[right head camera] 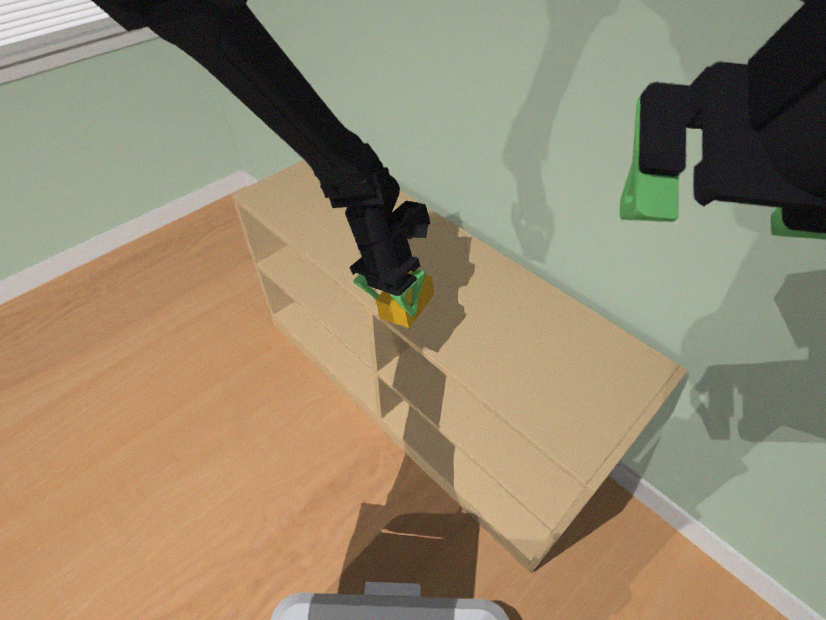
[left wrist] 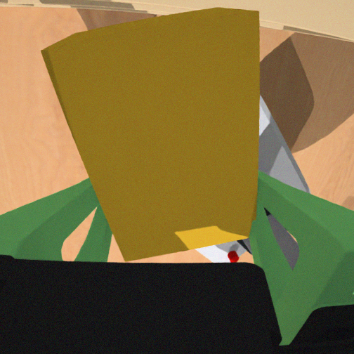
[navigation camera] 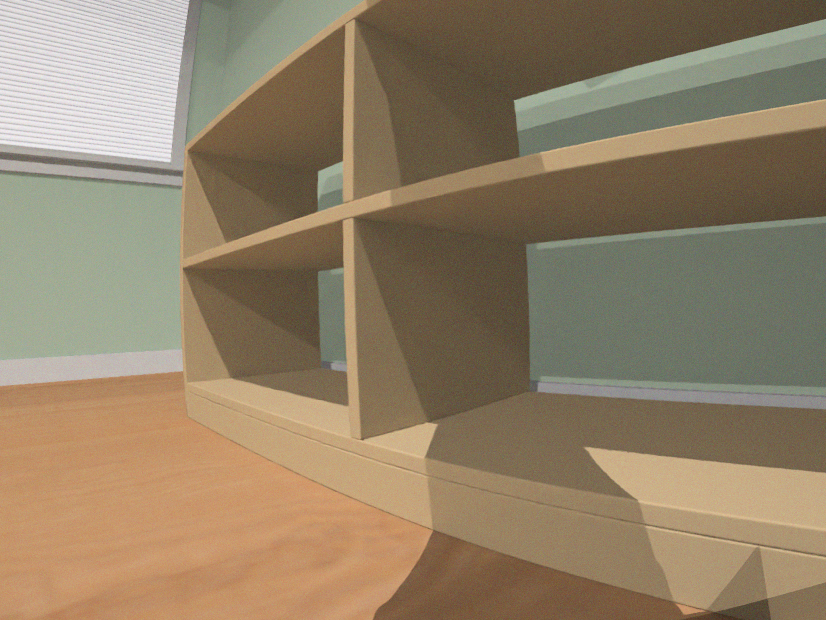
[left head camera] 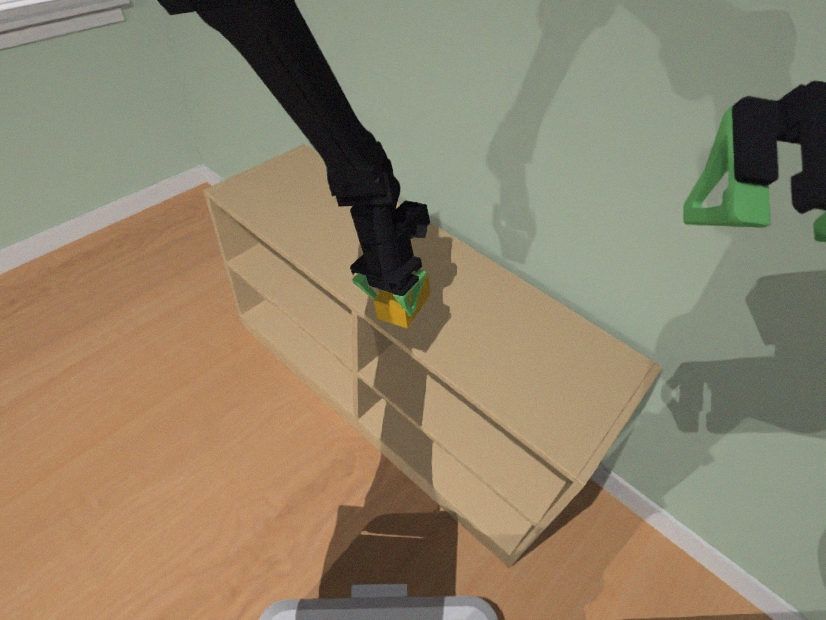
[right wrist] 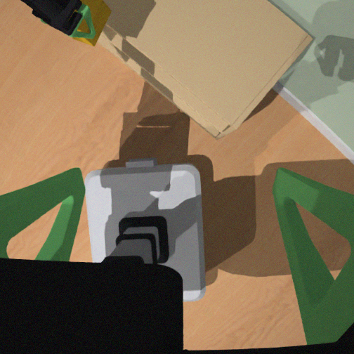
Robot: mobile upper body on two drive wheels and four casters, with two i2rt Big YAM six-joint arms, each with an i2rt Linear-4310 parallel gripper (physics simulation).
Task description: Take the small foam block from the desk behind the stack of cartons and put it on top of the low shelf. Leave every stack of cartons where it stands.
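Frame: origin at the left arm's base, x back, y right, z up, level; centimetres.
Seen in the pictures: left gripper, fingertip midpoint: [right head camera: 399,308] [left head camera: 397,308]; right gripper, fingertip midpoint: [right head camera: 698,217] [left head camera: 751,223].
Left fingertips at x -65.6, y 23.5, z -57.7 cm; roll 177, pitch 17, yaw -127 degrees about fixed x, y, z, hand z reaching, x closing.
A point is followed by its place in that frame.
The yellow foam block [left head camera: 393,312] {x -63.6, y 22.8, z -56.4 cm} [right head camera: 394,313] {x -63.6, y 22.8, z -56.7 cm} [left wrist: 165,125] [right wrist: 101,15] is between the fingers of my left gripper [left head camera: 392,298] {x -65.6, y 23.5, z -57.7 cm} [right head camera: 393,298] {x -65.6, y 23.5, z -57.7 cm} [left wrist: 179,177], which is shut on it. In the head views they overlap the front edge of the low shelf [left head camera: 533,360] {x -70.9, y 54.8, z -80.0 cm} [right head camera: 553,360] {x -71.3, y 56.0, z -80.0 cm} [right wrist: 215,60] [navigation camera: 352,320] {x -84.7, y 15.4, z -119.7 cm}, near its middle divider. A shadow falls on the shelf top beside the block; the height of the gap under it is hard to tell. My right gripper [left head camera: 790,223] [right head camera: 723,216] {x -35.3, y 44.8, z -12.7 cm} [right wrist: 178,178] is open and empty, to the right. The desk and cartons do not show.
The shelf stands at an angle to the picture, close to the green wall [left head camera: 600,266] {x -88.7, y 70.7, z -67.8 cm} [right head camera: 600,233] {x -93.4, y 65.9, z -63.1 cm}. My grey base [left head camera: 380,608] {x -29.7, y 22.6, z -115.0 cm} [right head camera: 393,607] {x -29.6, y 23.0, z -115.0 cm} [right wrist: 192,225] is on the wooden floor [left head camera: 166,433] {x -83.2, y -44.2, z -141.0 cm} in front of the shelf. A window blind [navigation camera: 86,73] {x -174.4, y -104.1, z -22.4 cm} shows at the left of the navigation view.
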